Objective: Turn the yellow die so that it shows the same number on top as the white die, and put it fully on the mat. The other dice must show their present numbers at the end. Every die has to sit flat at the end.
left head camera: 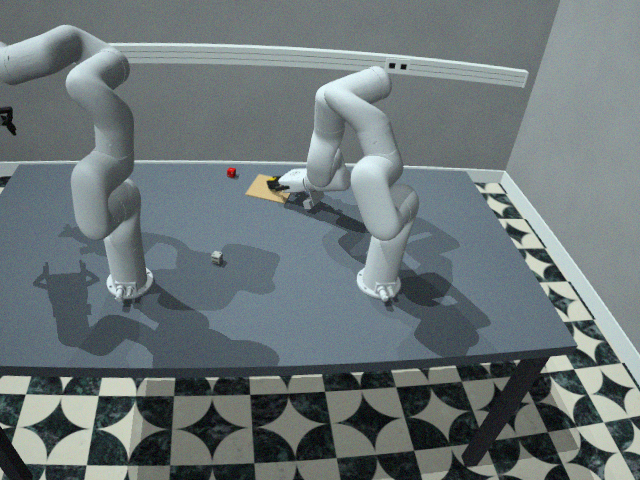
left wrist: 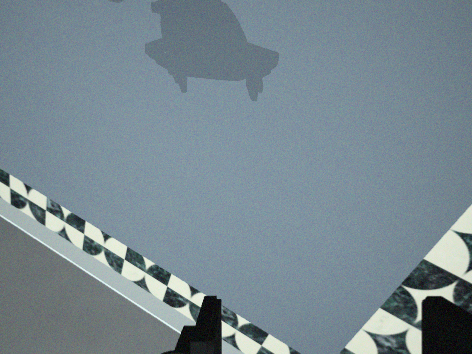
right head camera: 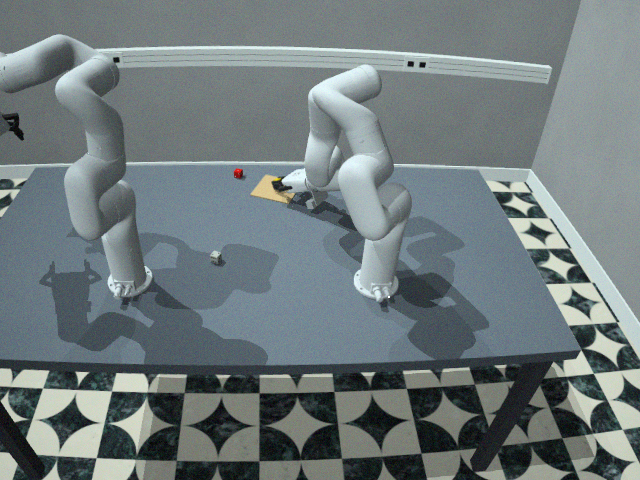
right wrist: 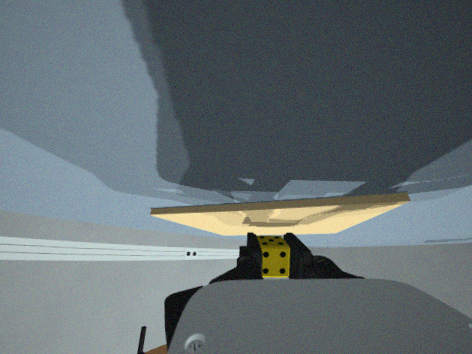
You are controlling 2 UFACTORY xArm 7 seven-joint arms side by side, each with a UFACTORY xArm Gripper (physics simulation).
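Frame: origin at the left arm's base, x ahead, y left, z up, level; centimetres.
Where they show: left gripper, fingertip midpoint: (left head camera: pixel 0 140) (left wrist: pixel 320 330) (right head camera: pixel 9 144); right gripper, fingertip midpoint: (left head camera: pixel 270 182) (right head camera: pixel 276 183) (right wrist: pixel 268 248); left arm's base at its link origin: (left head camera: pixel 130 282) (right head camera: pixel 130 281); right arm's base at its link origin: (left head camera: pixel 378 283) (right head camera: pixel 375 283).
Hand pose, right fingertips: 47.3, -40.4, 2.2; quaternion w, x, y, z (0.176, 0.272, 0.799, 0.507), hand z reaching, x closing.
Things, the pixels of their top centre, and the offset from my right fingertips, as dx, dy, dz. Level surfaces: height alone.
- yellow die at its top centre: (right wrist: pixel 271 276) (left head camera: pixel 272 178) -0.4, -0.6, +2.1
- tan mat at its top centre: (right wrist: pixel 269 227) (left head camera: pixel 271 188) (right head camera: pixel 276 188) -0.4, -0.3, -1.8
- white die at its top centre: (left head camera: pixel 217 253) (right head camera: pixel 215 253) -38.1, +17.0, +0.3
- red die at its top centre: (left head camera: pixel 231 169) (right head camera: pixel 238 170) +8.0, +13.6, +0.3
- blue-grey table at its surface level: dz -2.2
My right gripper (left head camera: pixel 273 183) (right head camera: pixel 279 184) (right wrist: pixel 268 248) is shut on the yellow die (left head camera: pixel 274 178) (right head camera: pixel 277 180) (right wrist: pixel 276 263), low over the tan mat (left head camera: pixel 258 194) (right head camera: pixel 264 194) (right wrist: pixel 185 216), lying almost level. In the right wrist view one die face shows two pairs of dots and the adjoining face shows several dots. Contact between die and mat cannot be told. The white die (left head camera: pixel 217 257) (right head camera: pixel 216 257) sits at mid-table; its top number is too small to read surely. The red die (left head camera: pixel 231 172) (right head camera: pixel 238 173) sits left of the mat. My left gripper (left head camera: pixel 9 121) (right head camera: pixel 16 126) (left wrist: pixel 320 330) is open, high at the far left.
The blue-grey table (left head camera: pixel 310 320) (right head camera: pixel 310 320) (left wrist: pixel 300 175) carries both arm bases. The right forearm and wrist reach low from the right side of the mat. The back wall stands close behind the table's far edge, near the mat and the red die.
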